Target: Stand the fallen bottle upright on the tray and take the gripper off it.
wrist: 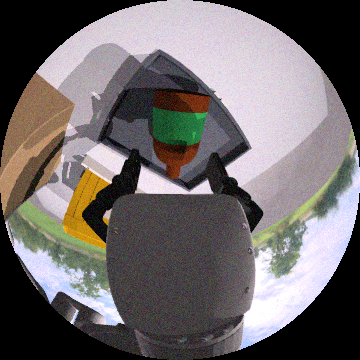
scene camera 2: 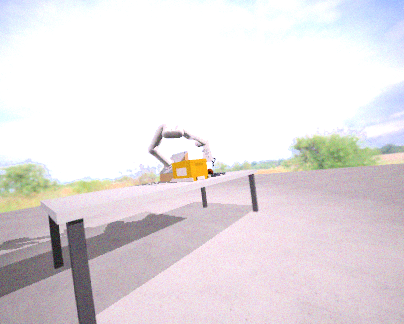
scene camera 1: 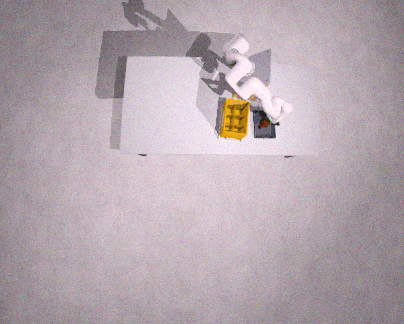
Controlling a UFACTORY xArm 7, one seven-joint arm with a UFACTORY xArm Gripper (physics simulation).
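Places are measured from the arm's base along level axes (x ahead, y left, z up), in metres.
Where they show: gripper, fingertip midpoint: (wrist: 174,158) (scene camera 2: 208,167) (scene camera 1: 268,120); arm's base, origin of the base link: (scene camera 2: 170,165).
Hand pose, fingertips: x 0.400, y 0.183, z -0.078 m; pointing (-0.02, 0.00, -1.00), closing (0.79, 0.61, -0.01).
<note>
Each offset is from my fingertips to the top centre of the thing. Level surfaces: height alone.
A red-brown bottle @(dx +0.005, dy +0.001, dz -0.016 m) (scene camera 1: 263,124) (scene camera 2: 210,171) (wrist: 179,126) with a green band lies on its side on the dark grey tray (scene camera 1: 257,134) (wrist: 131,131). In the wrist view its neck points towards my gripper (scene camera 2: 213,162) (wrist: 175,154), and its base is towards the far part of the tray. My gripper is open, with nothing held. In the wrist view its two black fingers show on either side of the bottle's shoulder and neck, with gaps at both sides. In scene camera 1 the arm covers most of the gripper and part of the bottle.
A yellow crate with compartments @(dx +0.008, dy -0.298, dz +0.080 m) (scene camera 1: 246,120) (scene camera 2: 198,168) (wrist: 82,200) stands beside the tray. A brown cardboard box (scene camera 2: 166,177) (wrist: 30,120) stands near the arm's base. All stand on the white table @(dz -0.095 m) (scene camera 1: 160,105) (scene camera 2: 120,195).
</note>
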